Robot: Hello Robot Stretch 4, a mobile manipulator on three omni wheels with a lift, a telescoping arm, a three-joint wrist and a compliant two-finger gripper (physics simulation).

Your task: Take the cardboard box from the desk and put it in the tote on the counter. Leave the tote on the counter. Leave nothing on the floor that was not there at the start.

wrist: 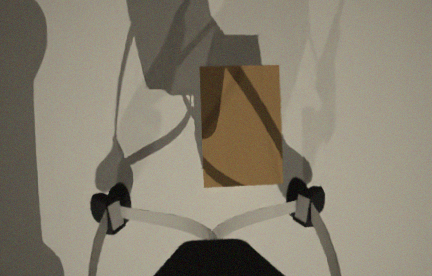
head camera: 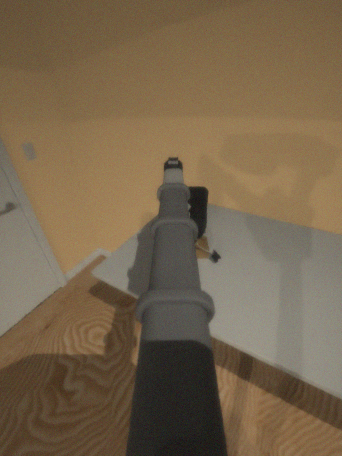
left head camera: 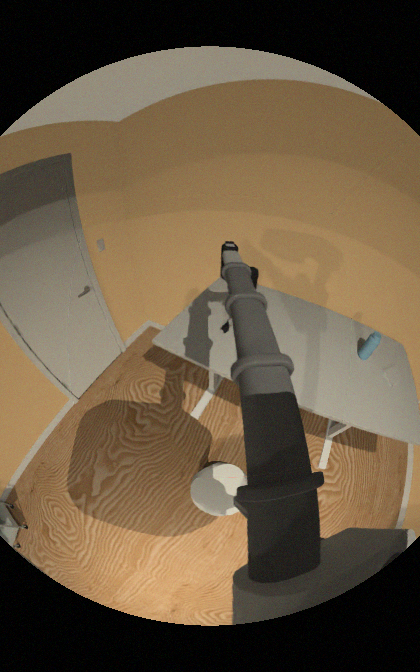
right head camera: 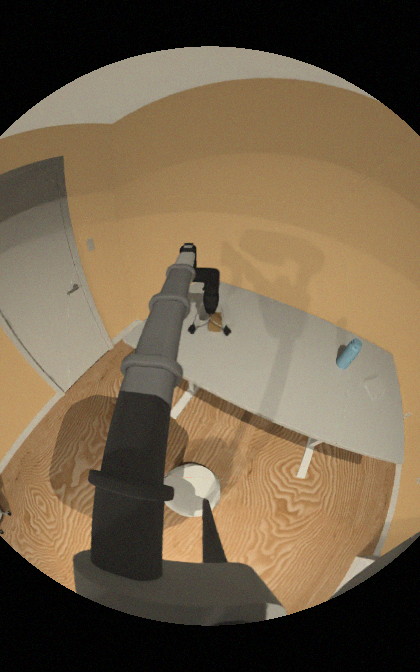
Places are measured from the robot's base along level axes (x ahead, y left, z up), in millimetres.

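Pixels of known places: gripper, fingertip midpoint: [wrist: 209, 197].
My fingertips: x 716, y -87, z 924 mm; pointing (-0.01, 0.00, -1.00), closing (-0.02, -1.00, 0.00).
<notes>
Behind a point stands the place of what it marks.
The brown cardboard box [wrist: 242, 127] @(x 778, y -114, z 972 mm) [right head camera: 215, 322] [head camera: 202, 248] stands on the pale desk [wrist: 390, 150] @(x 750, y -270, z 922 mm) [right head camera: 300, 380] [left head camera: 345, 370] [head camera: 280, 300] @(x 519, y -360, z 922 mm). My gripper [wrist: 209, 197] @(x 716, y -87, z 924 mm) [right head camera: 210, 331] is open and points down above the desk, with its fingers spread wide. In the wrist view the box lies ahead of the fingertips, between their lines and nearer to the right one, with its near edge a little beyond the tips. Nothing is between the fingers. In the left head view the arm hides the box. The tote and the counter do not show in these views.
A blue bottle [left head camera: 369, 346] [right head camera: 349, 354] lies on the desk's right part, near a small pale item [right head camera: 373, 387]. A round white object [left head camera: 219, 489] [right head camera: 192, 490] stands on the wooden floor. A wall is behind the desk and a grey door [left head camera: 45, 280] [right head camera: 37, 280] is at the left.
</notes>
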